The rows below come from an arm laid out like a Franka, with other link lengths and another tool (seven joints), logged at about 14 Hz.
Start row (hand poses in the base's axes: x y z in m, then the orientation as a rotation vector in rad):
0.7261 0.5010 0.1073 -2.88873 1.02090 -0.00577
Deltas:
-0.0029 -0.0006 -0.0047 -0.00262 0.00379 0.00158
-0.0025 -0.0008 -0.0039 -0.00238 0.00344 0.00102
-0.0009 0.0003 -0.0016 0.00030 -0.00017 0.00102
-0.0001 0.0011 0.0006 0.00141 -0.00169 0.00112
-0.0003 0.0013 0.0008 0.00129 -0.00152 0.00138
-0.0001 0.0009 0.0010 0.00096 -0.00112 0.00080
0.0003 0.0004 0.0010 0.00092 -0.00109 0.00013
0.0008 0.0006 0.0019 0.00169 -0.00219 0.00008
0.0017 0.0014 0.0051 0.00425 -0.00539 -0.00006
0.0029 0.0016 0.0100 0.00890 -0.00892 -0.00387
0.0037 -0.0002 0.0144 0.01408 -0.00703 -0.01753
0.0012 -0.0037 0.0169 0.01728 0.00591 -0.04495
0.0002 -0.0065 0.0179 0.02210 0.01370 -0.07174
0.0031 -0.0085 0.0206 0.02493 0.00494 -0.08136
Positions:
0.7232 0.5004 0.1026 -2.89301 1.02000 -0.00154
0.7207 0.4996 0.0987 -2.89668 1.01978 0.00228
0.7198 0.4999 0.0971 -2.89688 1.01819 0.00224
0.7197 0.5010 0.0977 -2.89569 1.01588 0.00057
0.7194 0.5023 0.0985 -2.89479 1.01326 -0.00090
0.7193 0.5032 0.0995 -2.89400 1.01164 -0.00199
0.7196 0.5036 0.1005 -2.89292 1.01101 -0.00309
0.7204 0.5042 0.1024 -2.89080 1.01005 -0.00539
0.7221 0.5056 0.1075 -2.88536 1.00803 -0.01102
0.7250 0.5072 0.1175 -2.87277 1.00956 -0.01959
0.7287 0.5070 0.1319 -2.84920 1.02944 -0.02376
0.7299 0.5033 0.1488 -2.81207 1.08932 -0.01022
0.7301 0.4968 0.1667 -2.75627 1.18534 0.01420
0.7332 0.4883 0.1873 -2.68594 1.28857 0.02696

